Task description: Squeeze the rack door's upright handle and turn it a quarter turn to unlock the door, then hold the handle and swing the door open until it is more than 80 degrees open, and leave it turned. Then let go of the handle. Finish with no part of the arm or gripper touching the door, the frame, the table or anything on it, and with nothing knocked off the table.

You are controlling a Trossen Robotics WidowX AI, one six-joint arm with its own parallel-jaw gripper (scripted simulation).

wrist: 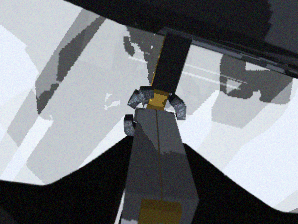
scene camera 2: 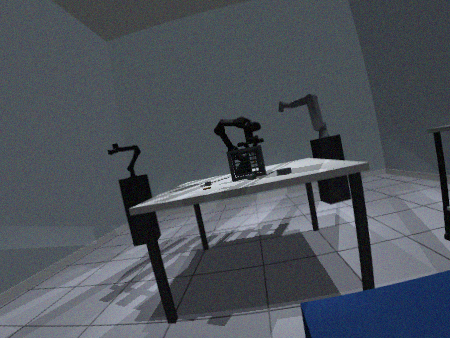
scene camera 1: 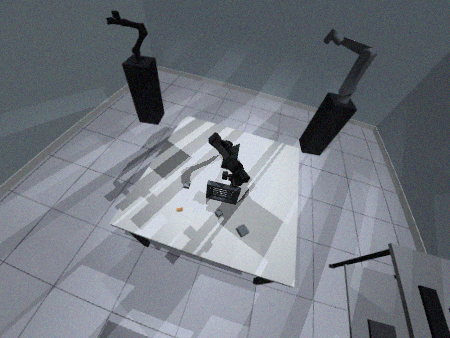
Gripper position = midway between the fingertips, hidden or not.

Note:
In view: the gripper point(wrist: 155, 146) and a rack point(wrist: 177, 40).

